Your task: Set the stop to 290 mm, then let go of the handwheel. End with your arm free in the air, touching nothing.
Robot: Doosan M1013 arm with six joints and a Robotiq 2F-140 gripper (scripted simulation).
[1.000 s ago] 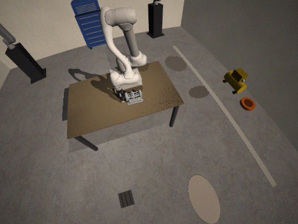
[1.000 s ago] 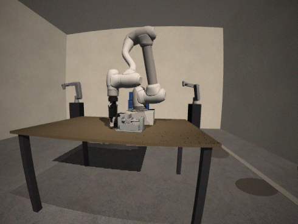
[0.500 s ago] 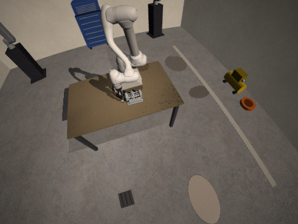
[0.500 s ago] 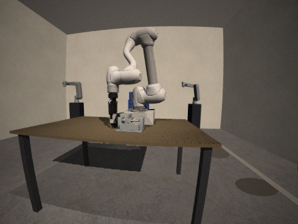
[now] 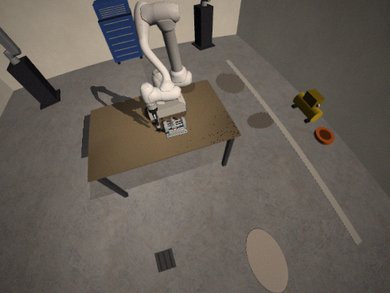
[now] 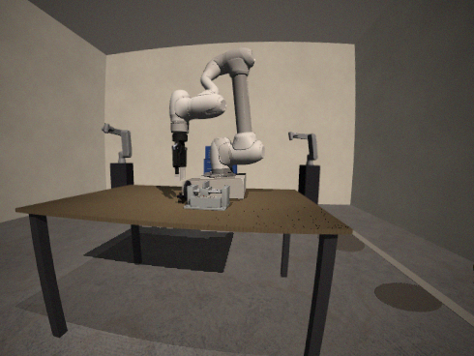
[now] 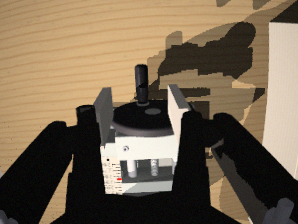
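Now: the black handwheel handle 12 cm below my hand. Also, from my hand: grey stop fixture: 3 cm ahead, 13 cm to the left, 7 cm below.
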